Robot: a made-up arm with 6 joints.
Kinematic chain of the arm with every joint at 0, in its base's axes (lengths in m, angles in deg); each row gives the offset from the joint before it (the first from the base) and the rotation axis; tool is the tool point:
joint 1: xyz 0 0 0.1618 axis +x
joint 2: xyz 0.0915 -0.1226 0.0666 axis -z
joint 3: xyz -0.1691 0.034 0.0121 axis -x
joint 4: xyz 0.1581 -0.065 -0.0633 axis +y
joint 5: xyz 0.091 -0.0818 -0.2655 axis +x
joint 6: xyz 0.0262 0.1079 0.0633 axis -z
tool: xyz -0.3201 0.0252 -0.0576
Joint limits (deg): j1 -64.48..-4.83 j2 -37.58..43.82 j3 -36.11..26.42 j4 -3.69..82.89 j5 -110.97..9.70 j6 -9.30..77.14
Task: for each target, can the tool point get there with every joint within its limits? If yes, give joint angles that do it. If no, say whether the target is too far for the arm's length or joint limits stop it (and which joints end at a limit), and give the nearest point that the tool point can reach.
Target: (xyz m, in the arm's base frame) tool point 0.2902 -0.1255 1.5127
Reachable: no: too far | nearest point -0.2429 -0.2939 0.8757 | short by 0.848 m
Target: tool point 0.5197 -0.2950 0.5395
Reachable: no: joint limits stop it (at a limit: joint 1, joint 2, joint 3, joint 4, joint 5, joint 6) | nearest point 0.5082 -0.6087 0.4214 | short by 0.335 m
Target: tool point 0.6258 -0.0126 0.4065
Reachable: no: joint limits stop it (at a limit: joint 1, joint 2, joint 3, joint 4, joint 5, joint 6) | nearest point 0.4192 0.1186 0.1916 | short by 0.326 m
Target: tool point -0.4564 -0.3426 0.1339
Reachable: yes | joints -47.09 0.06 12.59 52.92 -74.64 47.39
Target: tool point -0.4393 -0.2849 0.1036
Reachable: yes | joints -48.16 -22.87 -0.34 63.24 -45.32 67.74
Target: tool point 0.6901 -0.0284 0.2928
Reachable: no: joint limits stop it (at a limit: joint 1, joint 2, joint 3, joint 4, joint 6) | nearest point 0.4250 0.1230 0.1838 | short by 0.324 m
